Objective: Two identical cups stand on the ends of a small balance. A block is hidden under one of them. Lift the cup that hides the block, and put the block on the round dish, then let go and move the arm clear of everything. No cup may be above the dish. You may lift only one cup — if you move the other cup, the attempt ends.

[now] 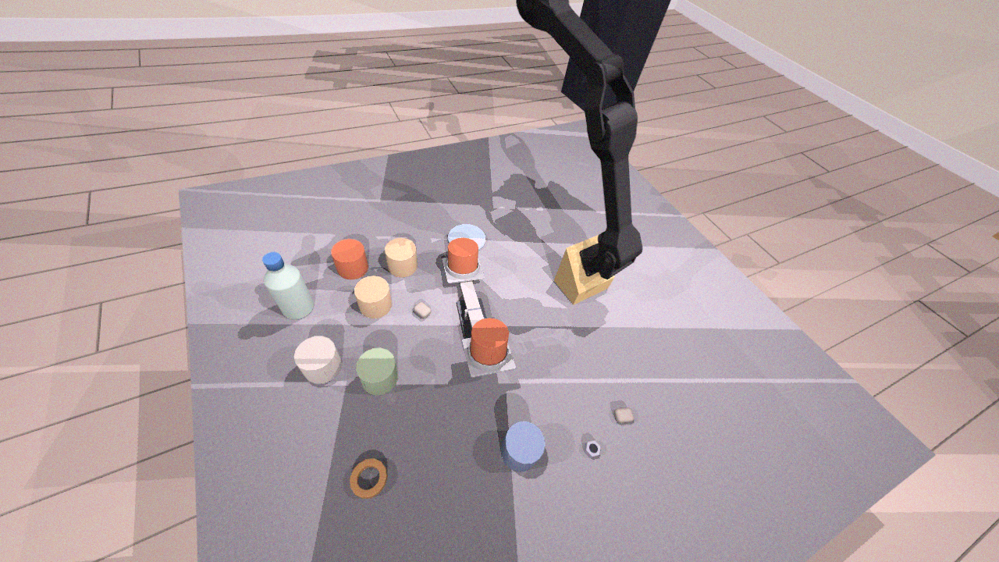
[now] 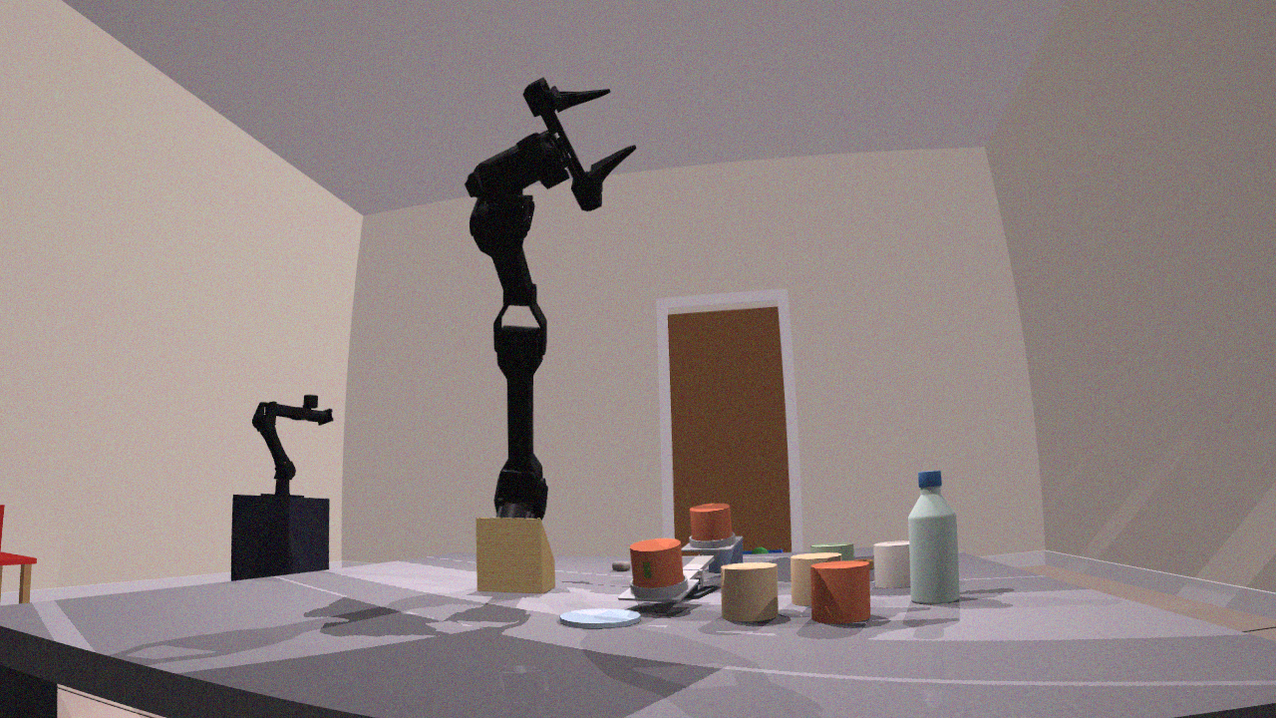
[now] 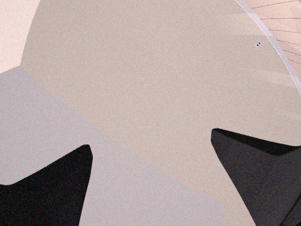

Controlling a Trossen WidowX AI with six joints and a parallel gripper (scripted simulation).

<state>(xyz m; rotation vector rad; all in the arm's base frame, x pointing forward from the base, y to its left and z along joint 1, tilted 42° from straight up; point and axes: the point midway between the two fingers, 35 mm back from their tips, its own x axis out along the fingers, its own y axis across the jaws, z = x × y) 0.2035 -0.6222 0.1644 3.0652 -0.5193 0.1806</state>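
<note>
Right now the teal block is 20 mm ahead of my gripper tip, 190 mm to the left of it and 600 mm below it. From my gripper tip the other things lie so: bottle 380 mm ahead, 110 mm to the left, 520 mm below; then round pale blue dish 50 mm behind, 90 mm to the left, 630 mm below; then balance 60 mm ahead, 320 mm to the left, 600 mm below.
</note>
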